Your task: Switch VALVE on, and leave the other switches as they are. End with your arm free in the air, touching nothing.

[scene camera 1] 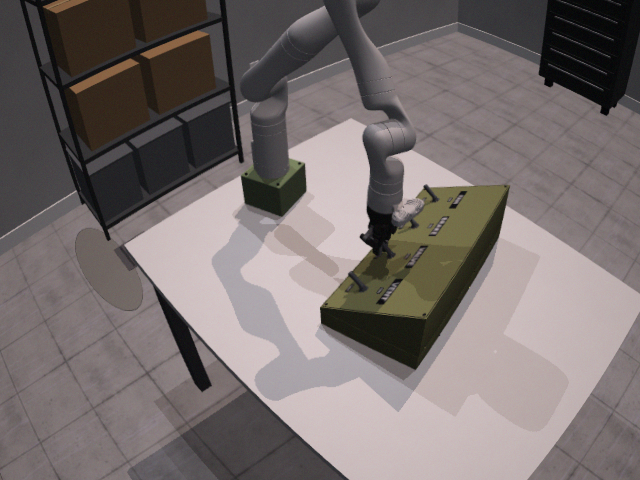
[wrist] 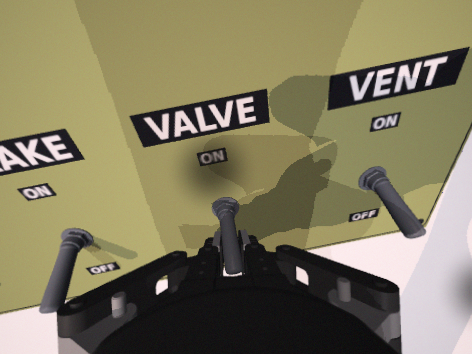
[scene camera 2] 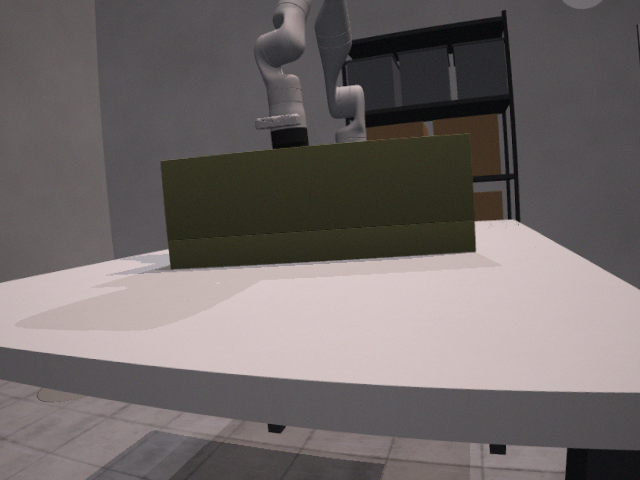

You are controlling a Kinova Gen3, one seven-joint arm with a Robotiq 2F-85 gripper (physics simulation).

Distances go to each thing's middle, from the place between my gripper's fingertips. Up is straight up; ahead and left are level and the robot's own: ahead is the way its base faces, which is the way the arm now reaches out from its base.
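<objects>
Olive switch box (scene camera 2: 412,196): 7 cm left of my hand, 9 cm ahead of it.
</objects>
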